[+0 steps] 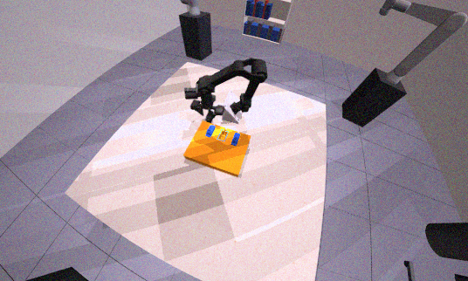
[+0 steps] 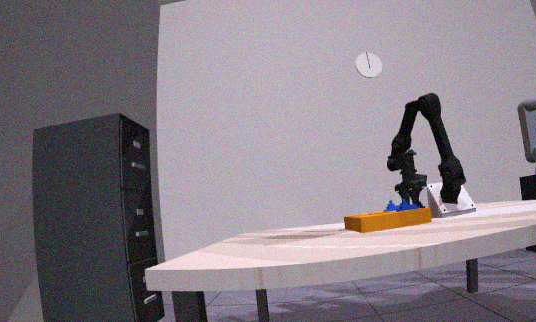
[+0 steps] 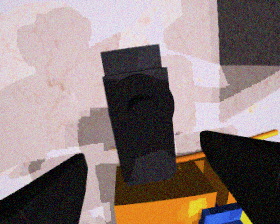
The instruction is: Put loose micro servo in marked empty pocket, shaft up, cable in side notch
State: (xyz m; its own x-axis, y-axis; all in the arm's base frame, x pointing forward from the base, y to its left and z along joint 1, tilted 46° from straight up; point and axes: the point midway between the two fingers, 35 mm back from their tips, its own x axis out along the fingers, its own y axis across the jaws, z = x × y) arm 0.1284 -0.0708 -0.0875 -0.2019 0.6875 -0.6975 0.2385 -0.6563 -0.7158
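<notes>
My gripper tip is now 180 mm short of the orange deck, 160 mm to the right of it and 20 mm above it.
</notes>
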